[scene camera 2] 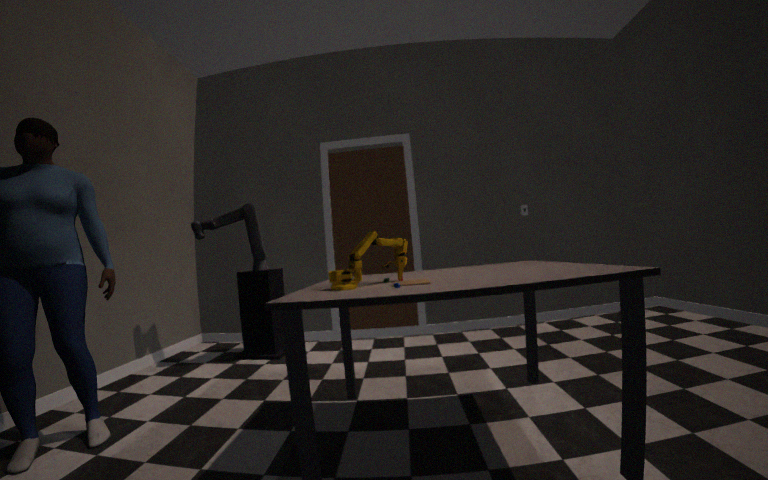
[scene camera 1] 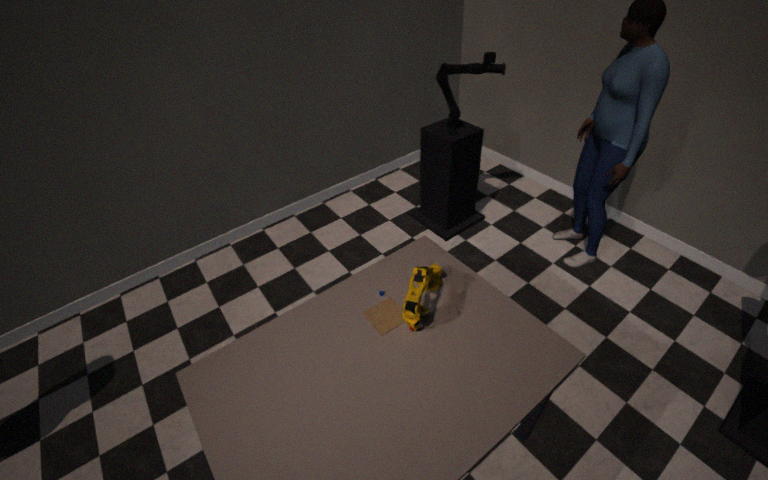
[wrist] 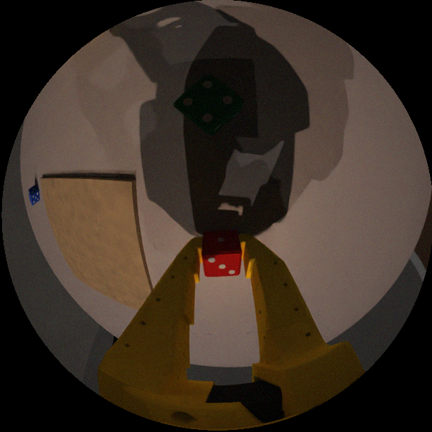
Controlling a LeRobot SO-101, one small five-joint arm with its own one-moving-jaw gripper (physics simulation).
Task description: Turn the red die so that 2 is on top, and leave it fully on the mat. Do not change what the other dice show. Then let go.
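Observation:
The red die is pinched between the two jaw tips of my gripper. In the wrist view its bright face, which looks like the top, shows three pips; a dark side face shows one faint pip. It is at or very near the table surface, beside the tan square mat, not over it. The green die lies in shadow with four pips up. The blue die lies beyond the mat.
The pinkish table bears the yellow arm. A dark arm on a pedestal and a standing person are beyond the table.

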